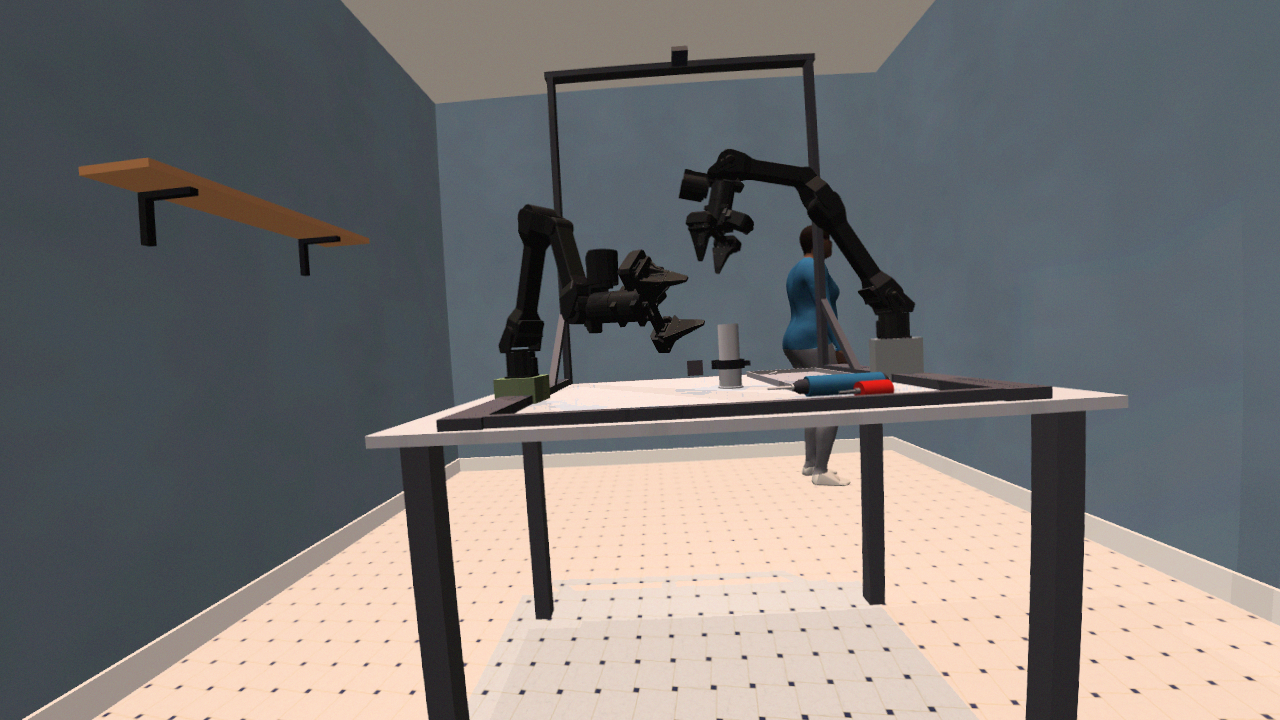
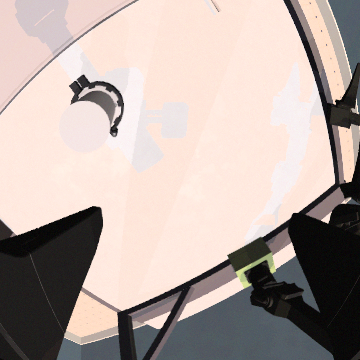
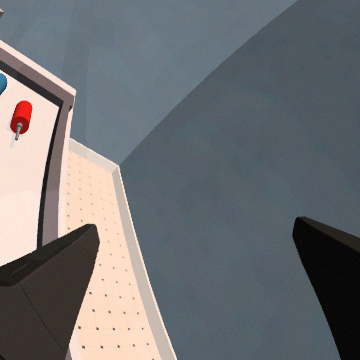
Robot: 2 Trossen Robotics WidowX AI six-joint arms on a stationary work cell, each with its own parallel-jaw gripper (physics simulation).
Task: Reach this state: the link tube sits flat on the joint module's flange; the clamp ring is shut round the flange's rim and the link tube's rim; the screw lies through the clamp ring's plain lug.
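Places are measured from the left arm's base along level axes (x ahead, y left, z up), in millimetres.
Pixels of known places: left gripper, fingertip midpoint: (image 1: 708,267) (image 2: 200,221); right gripper, fingertip midpoint: (image 1: 696,301) (image 3: 198,232); left arm's base at its link origin: (image 1: 894,338); right arm's base at its link origin: (image 1: 522,377) (image 2: 256,271).
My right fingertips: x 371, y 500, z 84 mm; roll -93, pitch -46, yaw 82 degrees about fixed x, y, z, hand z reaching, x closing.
Note:
Ahead of a thing's pixels: the offset from my right fingertips to its top centre. "*": to the spot under its first point.
The light grey link tube @(dx +17, dy -402, dz -26 mm) (image 1: 728,340) (image 2: 85,126) stands upright above the joint module @(dx +17, dy -402, dz -122 mm) (image 1: 730,379), whose lower part shows under the clamp ring. The black clamp ring @(* dx +7, dy -366, dz -126 mm) (image 1: 731,364) (image 2: 121,103) is round the column at the joint; its two lugs @(dx -25, dy -410, dz -120 mm) (image 2: 79,84) stand close together. Whether the tube sits quite flat and whether the ring is fully shut cannot be told. The screw cannot be made out. My left gripper (image 1: 709,264) (image 2: 200,221) is open and empty, high above the table. My right gripper (image 1: 695,300) (image 3: 198,232) is open and empty, left of and higher than the tube.
A blue tool @(* dx -230, dy -224, dz -163 mm) (image 1: 843,384) (image 3: 2,84) and a red-handled tool @(dx -259, dy -170, dz -152 mm) (image 1: 874,387) (image 3: 21,116) lie at the table's right front. Dark rails (image 1: 626,414) edge the table. A tall black frame (image 1: 554,152) rises behind. A person (image 1: 807,304) stands beyond the table.

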